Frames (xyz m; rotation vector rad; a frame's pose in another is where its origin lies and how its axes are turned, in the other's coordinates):
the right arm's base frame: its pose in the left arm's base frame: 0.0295 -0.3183 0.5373 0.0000 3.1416 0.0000
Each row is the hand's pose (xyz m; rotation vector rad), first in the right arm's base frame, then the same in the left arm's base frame.
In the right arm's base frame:
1: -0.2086 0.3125 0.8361 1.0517 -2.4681 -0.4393
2: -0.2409 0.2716 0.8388 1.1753 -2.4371 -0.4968
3: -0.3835 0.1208 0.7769 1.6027 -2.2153 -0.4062
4: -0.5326 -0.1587 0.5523 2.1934 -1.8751 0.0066
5: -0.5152 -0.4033 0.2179 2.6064 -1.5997 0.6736
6: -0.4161 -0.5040 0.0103 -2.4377 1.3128 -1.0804
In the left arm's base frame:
1: 0.2381 -0.0058 -0.2988 -0.3284 0.4364 -0.7861
2: 0.2704 -0.0467 -0.3015 -0.3706 0.4061 -0.8768
3: 0.4130 -0.1975 -0.2396 -0.3111 0.4042 -1.2274
4: 0.5621 -0.4770 -0.0150 0.0052 0.2906 -1.7165
5: 0.5447 -0.7216 0.3194 0.5178 0.0122 -2.0034
6: 0.4456 -0.8223 0.5270 0.8996 -0.2103 -2.0298

